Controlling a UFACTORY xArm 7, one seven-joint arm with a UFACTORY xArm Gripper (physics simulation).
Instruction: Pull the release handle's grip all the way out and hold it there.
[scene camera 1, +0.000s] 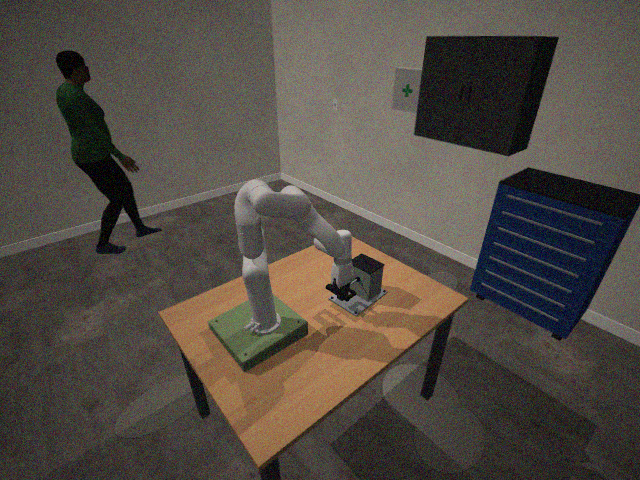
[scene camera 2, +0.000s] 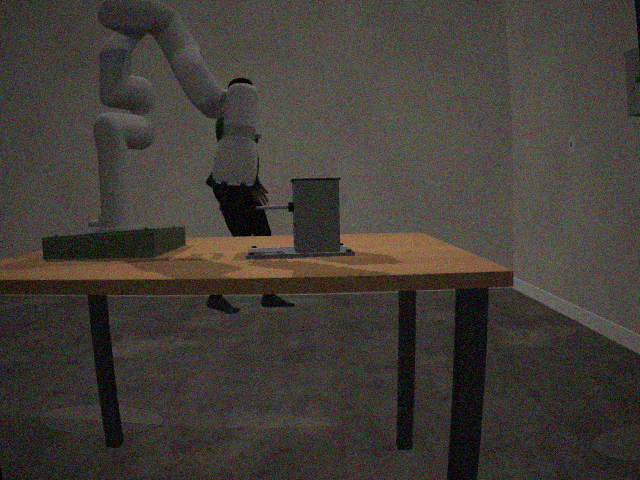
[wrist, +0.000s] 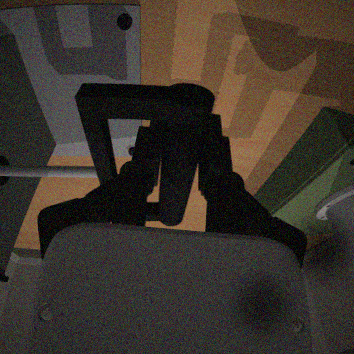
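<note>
The release handle's black grip (wrist: 179, 175) is a bar on a black frame, in the middle of the wrist view. My gripper (wrist: 183, 126) is shut on the grip, with one finger on each side of it. A thin metal rod (scene camera 2: 276, 207) (wrist: 55, 172) runs from the handle's frame to the grey box (scene camera 2: 316, 215) (scene camera 1: 370, 279) and shows a length outside it. The box stands upright on a grey base plate (scene camera 2: 268, 252) (scene camera 1: 356, 310). In scene camera 2 the fingers and grip are dark against the person's black trousers and hard to make out.
The arm stands on a green block (scene camera 1: 273, 346) (scene camera 2: 168, 242) on the wooden table (scene camera 1: 320, 392) (scene camera 2: 423, 279). A person in a green top (scene camera 1: 87, 121) is beyond the table. A blue drawer cabinet (scene camera 1: 542, 258) stands at the right, below a black wall cabinet (scene camera 1: 470, 93).
</note>
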